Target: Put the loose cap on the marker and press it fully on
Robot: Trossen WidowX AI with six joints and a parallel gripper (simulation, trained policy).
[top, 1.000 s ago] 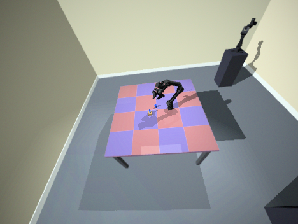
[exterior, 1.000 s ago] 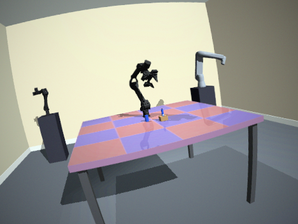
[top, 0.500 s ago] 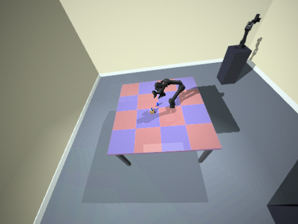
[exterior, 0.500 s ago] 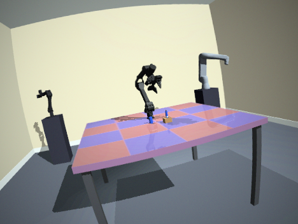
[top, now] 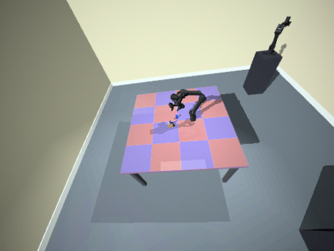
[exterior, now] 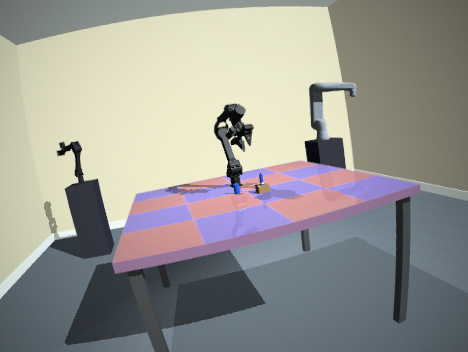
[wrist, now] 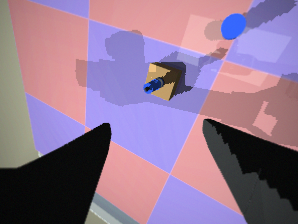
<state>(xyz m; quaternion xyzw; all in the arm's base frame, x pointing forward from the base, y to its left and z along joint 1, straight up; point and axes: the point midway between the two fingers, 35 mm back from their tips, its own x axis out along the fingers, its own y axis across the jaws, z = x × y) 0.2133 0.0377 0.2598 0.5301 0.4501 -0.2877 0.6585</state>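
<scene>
The blue cap lies 2 cm behind my gripper tip, 9 cm to the right of it and 20 cm below it. The rest, counted from my gripper tip: small tan holder block: 7 cm ahead, 3 cm to the left, 21 cm below.
</scene>
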